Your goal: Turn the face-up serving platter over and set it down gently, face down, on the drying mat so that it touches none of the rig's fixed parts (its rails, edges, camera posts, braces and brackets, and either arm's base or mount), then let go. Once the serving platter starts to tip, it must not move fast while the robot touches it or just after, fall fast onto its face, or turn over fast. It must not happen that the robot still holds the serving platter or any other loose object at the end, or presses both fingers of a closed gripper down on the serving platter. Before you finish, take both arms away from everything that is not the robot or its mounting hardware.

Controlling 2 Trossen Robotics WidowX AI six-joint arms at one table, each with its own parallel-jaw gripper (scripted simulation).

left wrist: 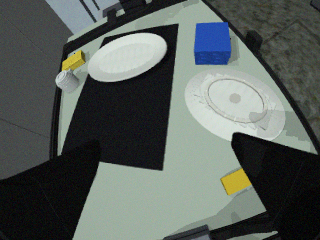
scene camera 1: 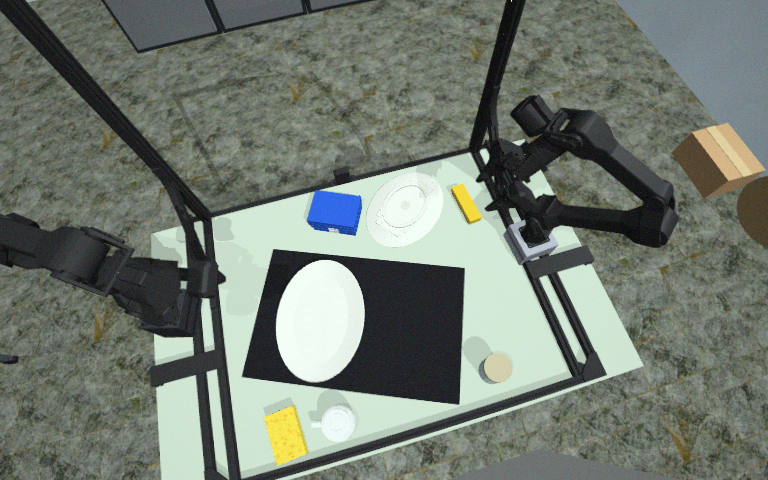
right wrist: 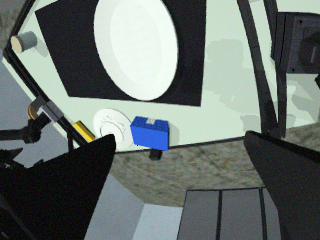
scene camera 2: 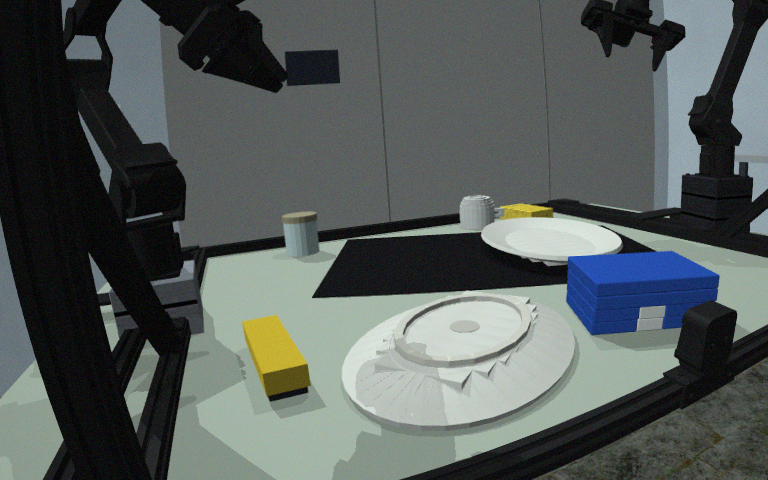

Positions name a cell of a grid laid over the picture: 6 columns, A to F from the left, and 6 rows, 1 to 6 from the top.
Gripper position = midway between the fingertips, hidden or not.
my right gripper: scene camera 1 B4; right wrist D4; scene camera 2 E1; not seen in the left wrist view (out of frame)
round white plate: left wrist E3; scene camera 1 D3; right wrist C4; scene camera 2 D5
